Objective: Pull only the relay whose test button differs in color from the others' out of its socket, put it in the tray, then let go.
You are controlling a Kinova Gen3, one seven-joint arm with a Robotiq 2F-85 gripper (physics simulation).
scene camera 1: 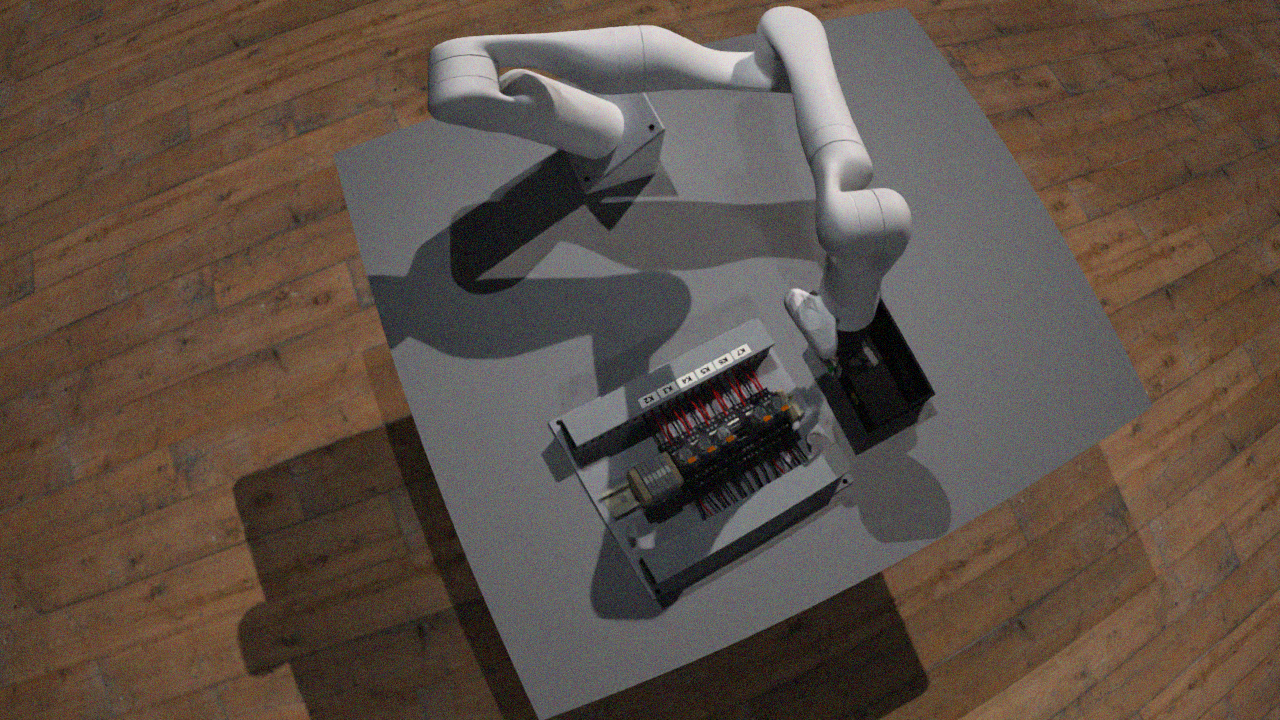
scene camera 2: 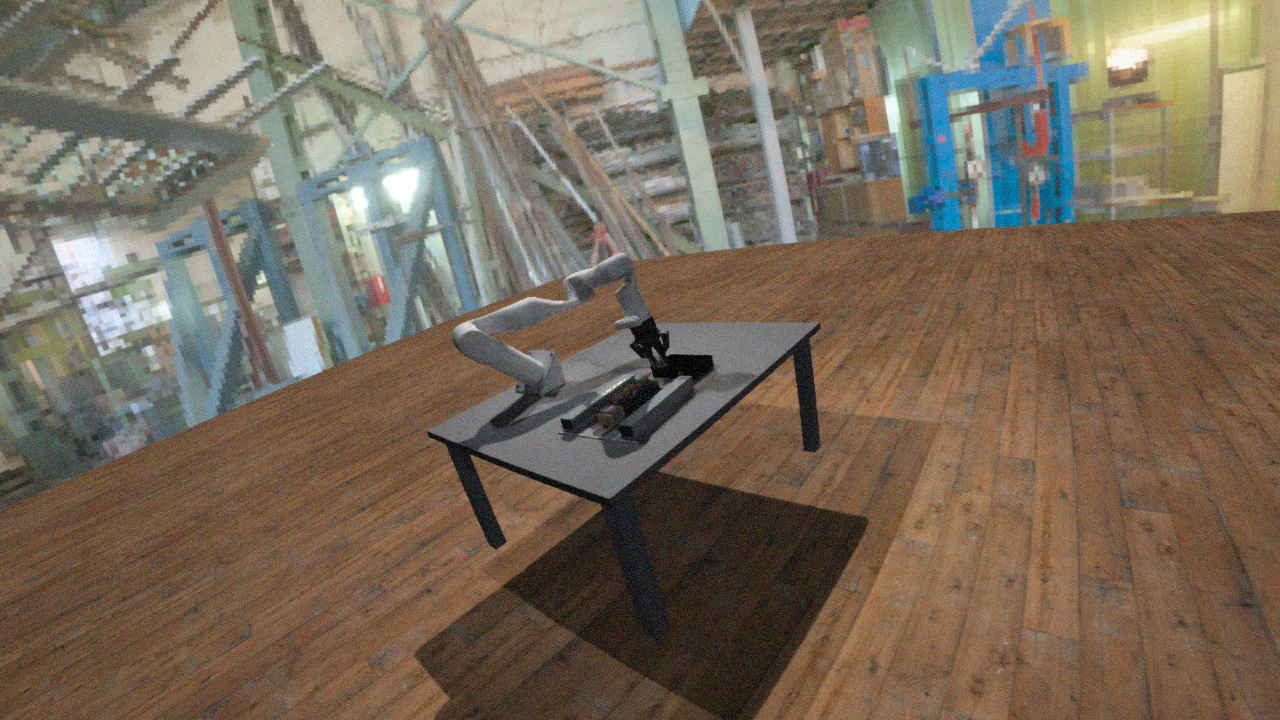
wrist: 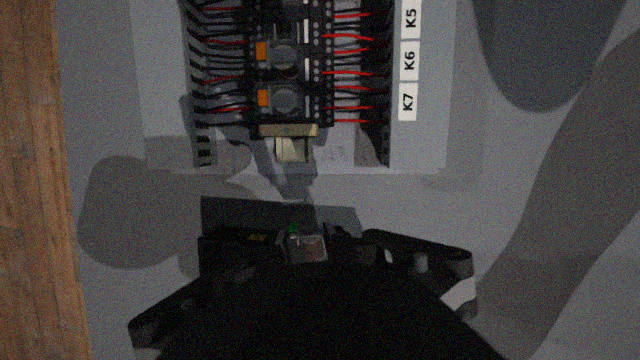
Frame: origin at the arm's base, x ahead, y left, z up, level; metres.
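Seen in the pictures: gripper, fingertip midpoint: [scene camera 1: 833,363] [scene camera 2: 661,366] [wrist: 307,237]; arm's base, link origin: [scene camera 1: 598,129] [scene camera 2: 534,374].
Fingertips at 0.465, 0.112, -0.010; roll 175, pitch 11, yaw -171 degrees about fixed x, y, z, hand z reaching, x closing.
Offsets run from my fingertips to a thing's middle, as dx, dy, dz. "pt": to the spot under its first point.
My gripper [scene camera 2: 660,361] [wrist: 307,237] is shut on a clear-cased relay {-0.002, +0.004, +0.008} [wrist: 312,250] with a green test button {+0.008, -0.015, +0.015} [wrist: 293,227]. It holds the relay low at the black tray {pt +0.037, +0.123, -0.027} [scene camera 1: 905,356] [scene camera 2: 698,361], by the wall nearest the relay panel. Whether the relay touches the tray is hidden. In scene camera 1 the arm and dark shading hide most of the fingers. Relays with orange buttons stand in the socket row, among them the K6 relay {+0.018, -0.133, +0.002} [wrist: 283,56] and the K7 relay {+0.017, -0.105, +0.002} [wrist: 286,100]. The K5 socket {+0.018, -0.175, -0.026} [wrist: 286,29] is empty.
The relay panel lies beside the tray, with a grey wire duct {-0.082, -0.207, -0.023} [scene camera 1: 662,398] [wrist: 430,135] on the label side and another duct {+0.119, -0.204, -0.023} [scene camera 1: 742,528] opposite. Red and black wires run from the sockets to the ducts. A rail end {pt +0.020, -0.070, -0.042} [wrist: 292,149] sticks out towards the tray.
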